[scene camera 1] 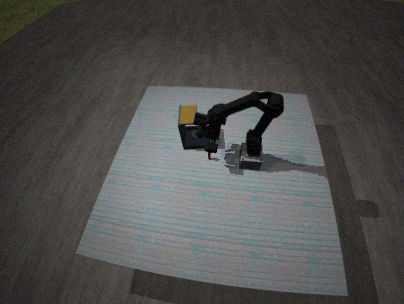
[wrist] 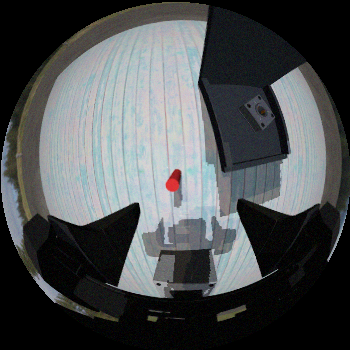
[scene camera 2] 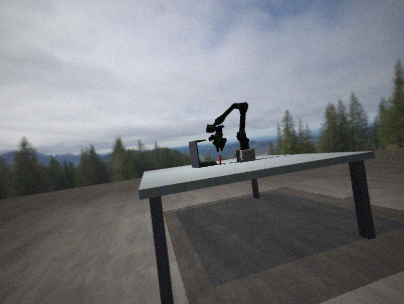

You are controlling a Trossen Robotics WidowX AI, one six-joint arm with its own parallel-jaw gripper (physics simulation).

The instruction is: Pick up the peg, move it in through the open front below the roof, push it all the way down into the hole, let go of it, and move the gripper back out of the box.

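Frame: origin at the arm's base, x ahead, y left, z up, level; millimetres.
Seen in the pictures: gripper, fingertip midpoint: [wrist: 189,206] [scene camera 2: 219,151]; arm's base, link origin: [scene camera 1: 253,151] [wrist: 186,294] [scene camera 2: 245,149].
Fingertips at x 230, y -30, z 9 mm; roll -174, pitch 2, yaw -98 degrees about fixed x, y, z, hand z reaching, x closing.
Pixels of each thing's top centre, then the offset from my fingertips to it. "spot": a spot on its surface instead. Level surfaces: height alone.
- red peg, top centre: [wrist: 171,184] [scene camera 1: 209,151] [scene camera 2: 219,155] 27 mm down, 15 mm ahead, 16 mm left
- dark box, top centre: [scene camera 1: 194,113] [scene camera 2: 200,140] 117 mm up, 94 mm ahead, 137 mm right
- yellow roof, surface spot: [scene camera 1: 188,114] spot: 117 mm up, 124 mm ahead, 132 mm right
- grey block, top centre: [wrist: 262,109] 66 mm down, 102 mm ahead, 146 mm right
- round hole, surface spot: [wrist: 262,111] spot: 75 mm down, 102 mm ahead, 153 mm right
- table, surface height: 107 mm down
A red peg [scene camera 1: 209,156] [scene camera 2: 220,160] [wrist: 173,181] stands upright on the table, outside the box. My gripper [scene camera 2: 220,149] [wrist: 189,206] is open and empty, pointing down above the peg. In the wrist view the peg lies ahead of the gap between the fingers, a little left of its middle. The dark box [scene camera 1: 187,140] [scene camera 2: 194,154] [wrist: 237,142] stands beside the peg, with a yellow roof [scene camera 1: 188,114] on its tall wall. A grey block [wrist: 251,116] with the round hole [wrist: 262,111] sits on the box floor; the arm hides it in scene camera 1.
The arm's base [scene camera 1: 251,159] [scene camera 2: 245,155] [wrist: 184,267] stands on the table [scene camera 1: 200,225] [scene camera 2: 300,162] [wrist: 110,125], to the right of the peg in both scene views. The box's low rim and tall wall [wrist: 245,47] are close to the right finger's side in the wrist view.
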